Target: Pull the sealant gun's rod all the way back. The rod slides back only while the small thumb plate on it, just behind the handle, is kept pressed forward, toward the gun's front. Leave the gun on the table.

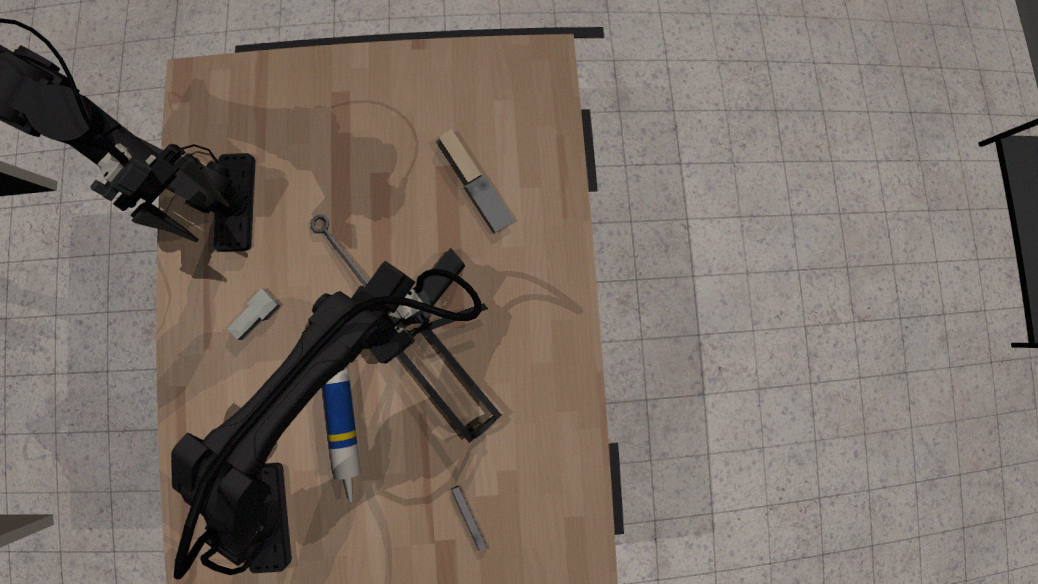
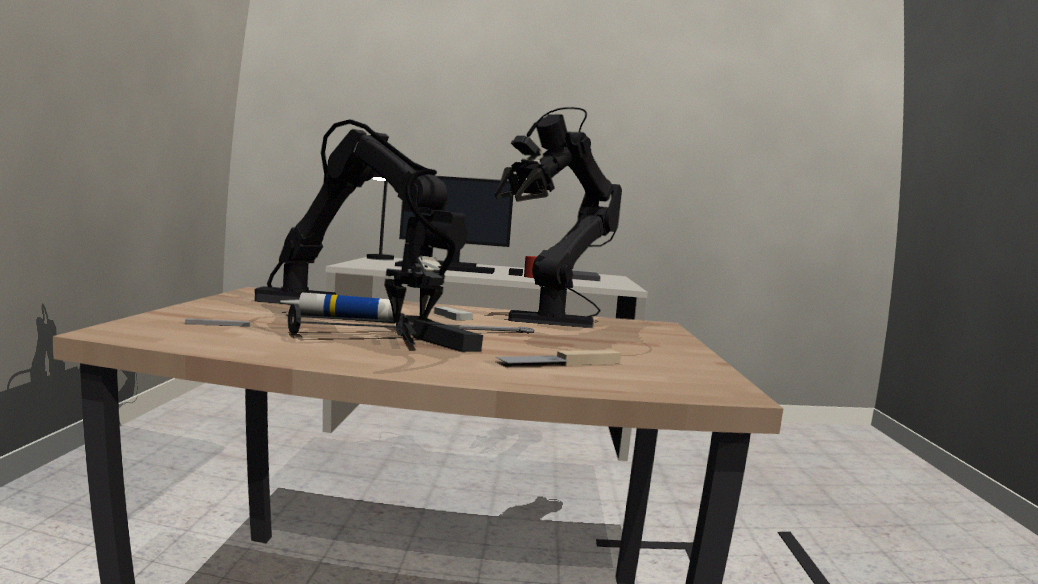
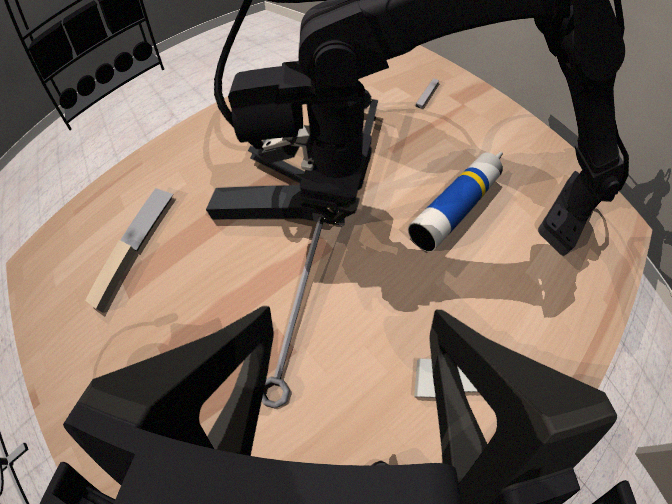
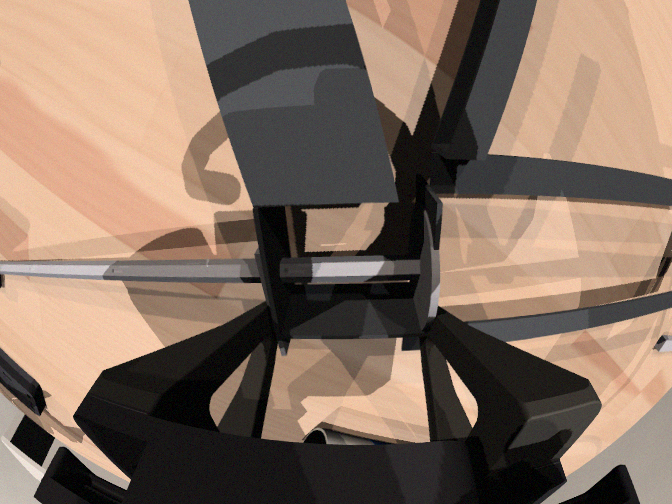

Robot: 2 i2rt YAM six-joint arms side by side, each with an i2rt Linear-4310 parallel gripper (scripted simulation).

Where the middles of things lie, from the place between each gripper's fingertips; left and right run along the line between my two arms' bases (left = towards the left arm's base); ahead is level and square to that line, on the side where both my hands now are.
Now: the sealant gun [image 2: 463,340] 40 mm to the left of my right hand, 40 mm ahead of it and 10 mm below it. Round my right hand: scraper [image 1: 480,188] (280 mm to the left, 200 mm ahead, 20 mm below).
Now: left hand [image 1: 213,223] 27 cm above the sealant gun, 22 cm short of it and 14 cm to the left of it. Also, from my left hand: scraper 37 cm ahead, 28 cm below, 10 cm to the left.
